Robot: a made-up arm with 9 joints. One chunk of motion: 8 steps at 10 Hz.
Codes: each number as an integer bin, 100 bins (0 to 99) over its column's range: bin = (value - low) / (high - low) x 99, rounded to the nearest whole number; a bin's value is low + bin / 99 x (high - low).
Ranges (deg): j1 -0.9..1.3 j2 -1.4..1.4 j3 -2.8..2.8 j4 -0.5..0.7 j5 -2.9..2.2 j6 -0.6..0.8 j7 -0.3..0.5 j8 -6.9..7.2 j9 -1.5..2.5
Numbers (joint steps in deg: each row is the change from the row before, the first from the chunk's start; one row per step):
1: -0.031 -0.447 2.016 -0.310 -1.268 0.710 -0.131 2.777 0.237
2: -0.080 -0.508 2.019 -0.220 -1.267 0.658 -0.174 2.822 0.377
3: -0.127 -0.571 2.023 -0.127 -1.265 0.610 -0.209 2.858 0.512
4: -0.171 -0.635 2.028 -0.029 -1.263 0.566 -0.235 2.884 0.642
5: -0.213 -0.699 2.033 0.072 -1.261 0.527 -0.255 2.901 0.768
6: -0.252 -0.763 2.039 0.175 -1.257 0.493 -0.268 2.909 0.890
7: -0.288 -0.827 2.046 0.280 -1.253 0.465 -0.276 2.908 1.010
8: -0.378 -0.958 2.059 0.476 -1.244 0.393 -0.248 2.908 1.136
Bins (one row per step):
1: 39 34 85 16 32 93 21 68 43
2: 37 32 85 23 32 89 16 68 46
3: 35 29 85 31 32 86 11 69 50
4: 33 27 85 39 32 82 8 69 53
5: 31 25 85 47 32 80 6 69 56
6: 29 23 86 56 32 77 4 69 59
7: 28 20 86 64 32 75 3 69 62
8: 23 16 86 81 32 70 6 69 65

